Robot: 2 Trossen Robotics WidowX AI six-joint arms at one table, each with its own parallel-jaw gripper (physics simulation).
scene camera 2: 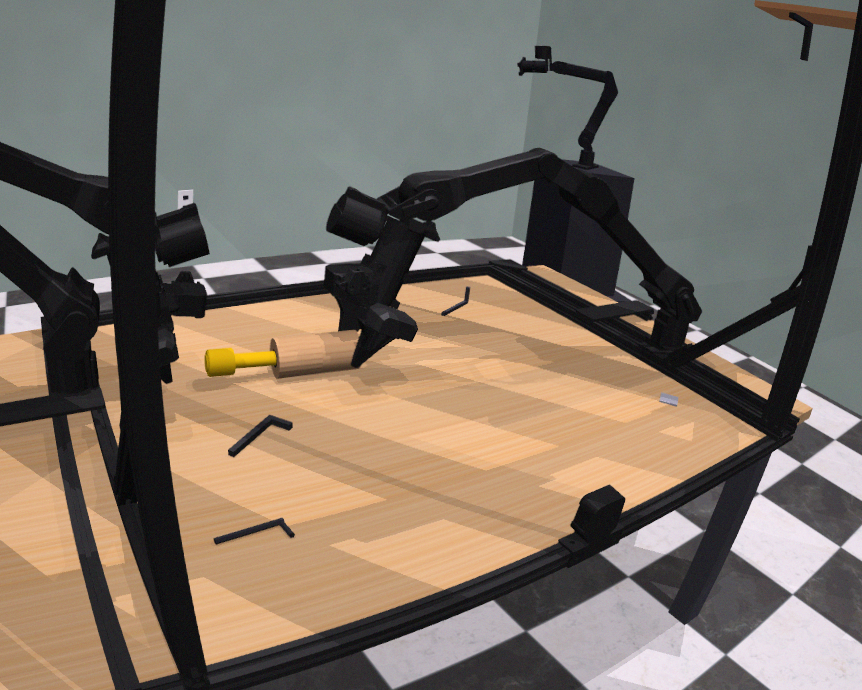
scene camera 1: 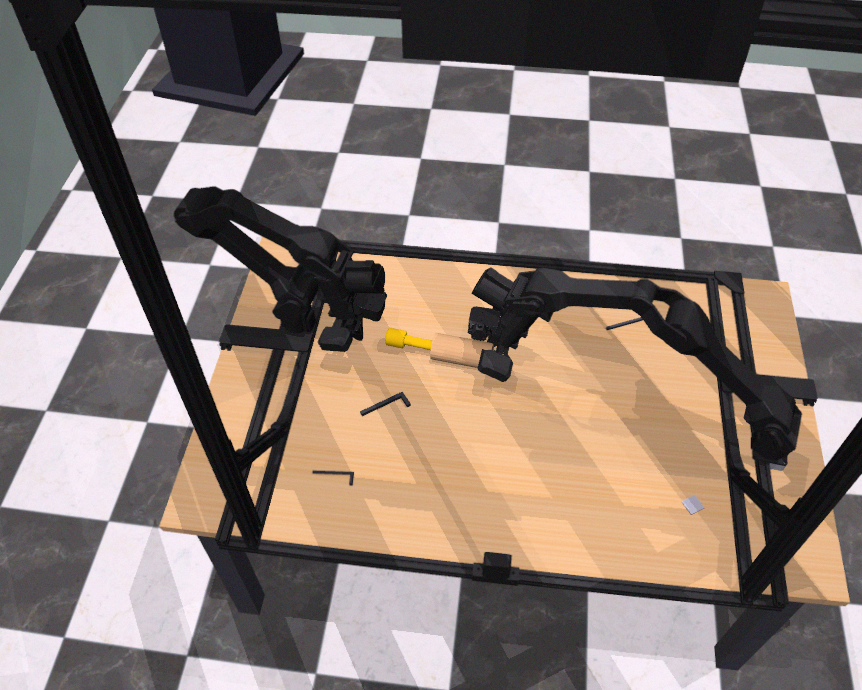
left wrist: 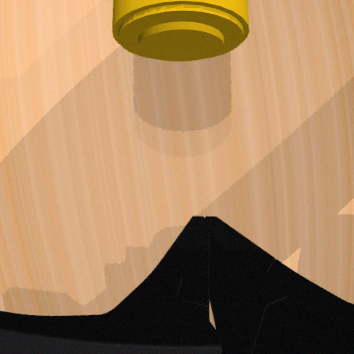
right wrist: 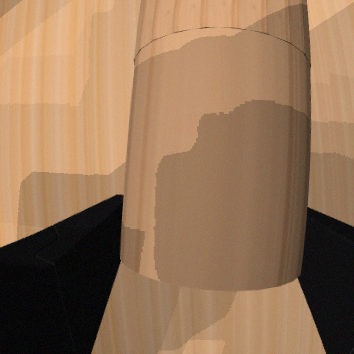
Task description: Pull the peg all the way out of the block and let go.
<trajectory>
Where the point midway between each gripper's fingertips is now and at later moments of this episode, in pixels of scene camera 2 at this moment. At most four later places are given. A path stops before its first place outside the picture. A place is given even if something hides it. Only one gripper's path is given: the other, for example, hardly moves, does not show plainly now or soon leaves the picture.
My left gripper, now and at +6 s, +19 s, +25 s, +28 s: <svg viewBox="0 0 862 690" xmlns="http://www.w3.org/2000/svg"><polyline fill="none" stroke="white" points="169,382 249,312 158,396 228,380 217,384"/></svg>
</trajectory>
